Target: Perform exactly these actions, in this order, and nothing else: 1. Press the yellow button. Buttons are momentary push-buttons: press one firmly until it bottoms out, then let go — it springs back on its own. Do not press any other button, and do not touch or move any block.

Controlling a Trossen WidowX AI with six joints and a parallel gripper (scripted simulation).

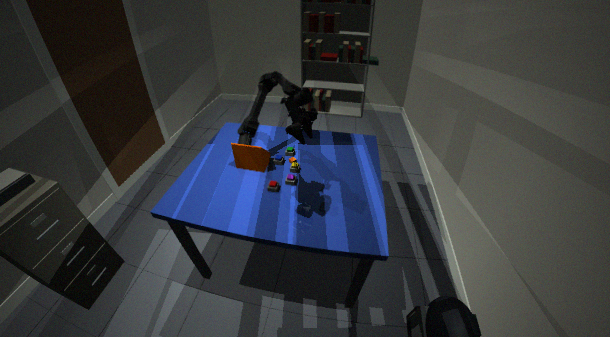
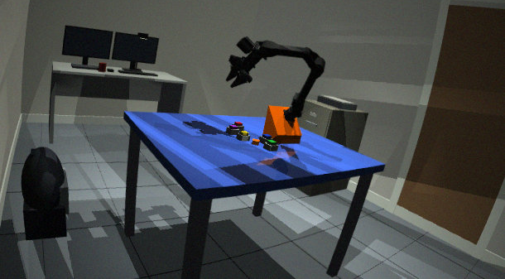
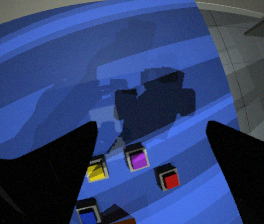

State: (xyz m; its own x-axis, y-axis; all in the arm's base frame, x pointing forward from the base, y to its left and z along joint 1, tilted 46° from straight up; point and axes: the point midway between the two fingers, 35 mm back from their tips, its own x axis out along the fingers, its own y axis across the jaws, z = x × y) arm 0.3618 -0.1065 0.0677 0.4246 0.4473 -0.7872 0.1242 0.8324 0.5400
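My gripper tip is now 9 cm past the yellow button, 7 cm to the right of it and 22 cm above it. The rest, counted from my gripper tip: small orange block: 13 cm behind, 14 cm to the left, 24 cm below; then red button: 15 cm behind, 10 cm to the right, 22 cm below; then purple button: 8 cm behind, 2 cm to the right, 22 cm below.
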